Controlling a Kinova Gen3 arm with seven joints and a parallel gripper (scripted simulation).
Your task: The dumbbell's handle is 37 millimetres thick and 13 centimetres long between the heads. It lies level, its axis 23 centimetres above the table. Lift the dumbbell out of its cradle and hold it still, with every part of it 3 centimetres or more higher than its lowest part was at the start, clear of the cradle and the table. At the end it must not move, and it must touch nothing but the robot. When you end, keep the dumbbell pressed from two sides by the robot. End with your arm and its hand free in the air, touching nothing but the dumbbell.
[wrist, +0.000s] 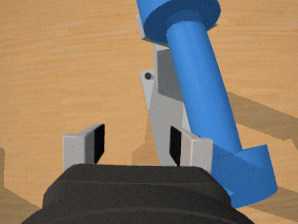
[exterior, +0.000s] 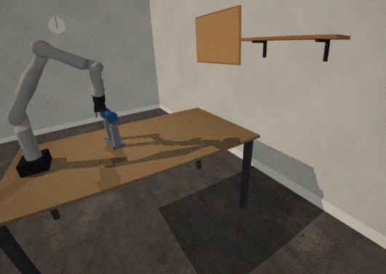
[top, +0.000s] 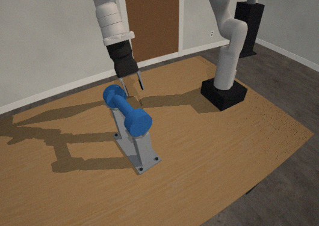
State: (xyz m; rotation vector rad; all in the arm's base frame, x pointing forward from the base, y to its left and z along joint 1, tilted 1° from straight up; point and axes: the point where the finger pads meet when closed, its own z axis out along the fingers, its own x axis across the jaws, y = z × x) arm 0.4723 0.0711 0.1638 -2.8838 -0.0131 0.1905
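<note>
My hand is 60 mm to the right of the blue dumbbell, 50 mm short of it and 30 mm above it. From my hand the other things lie so: grey cradle 160 mm below, 60 mm to the left, 50 mm ahead.
</note>
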